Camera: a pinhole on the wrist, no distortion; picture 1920 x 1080 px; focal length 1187.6 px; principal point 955.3 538.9 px. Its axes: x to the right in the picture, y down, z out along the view. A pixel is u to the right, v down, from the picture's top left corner.
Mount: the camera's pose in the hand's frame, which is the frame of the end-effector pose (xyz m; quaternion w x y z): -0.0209 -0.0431 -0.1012 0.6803 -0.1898 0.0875 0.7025
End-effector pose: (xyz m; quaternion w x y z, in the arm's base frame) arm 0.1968 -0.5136 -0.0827 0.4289 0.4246 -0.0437 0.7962
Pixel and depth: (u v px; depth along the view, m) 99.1 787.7 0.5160
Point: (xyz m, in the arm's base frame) 0.7115 -0.7379 0.0315
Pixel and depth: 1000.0 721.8 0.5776
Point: 0.3703 -0.9355 0.0930
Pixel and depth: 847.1 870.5 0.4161
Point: 0.3745 -0.8076 -0.0253
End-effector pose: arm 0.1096 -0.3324 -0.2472 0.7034 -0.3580 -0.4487 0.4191
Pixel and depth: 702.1 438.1 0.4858
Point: -0.2773 -0.3107 -0.1752
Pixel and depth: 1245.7 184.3 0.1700
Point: 0.0520 -0.2982 -0.2860
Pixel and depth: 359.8 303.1 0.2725
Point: -0.0688 -0.3369 -0.1242
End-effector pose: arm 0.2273 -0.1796 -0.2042 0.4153 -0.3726 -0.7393 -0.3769
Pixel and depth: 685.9 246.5 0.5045
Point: 0.1208 0.2136 -0.3226
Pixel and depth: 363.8 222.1 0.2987
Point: 0.0887 0.0044 -0.2957
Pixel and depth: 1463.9 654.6 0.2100
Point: 0.3395 -0.0989 -0.2592
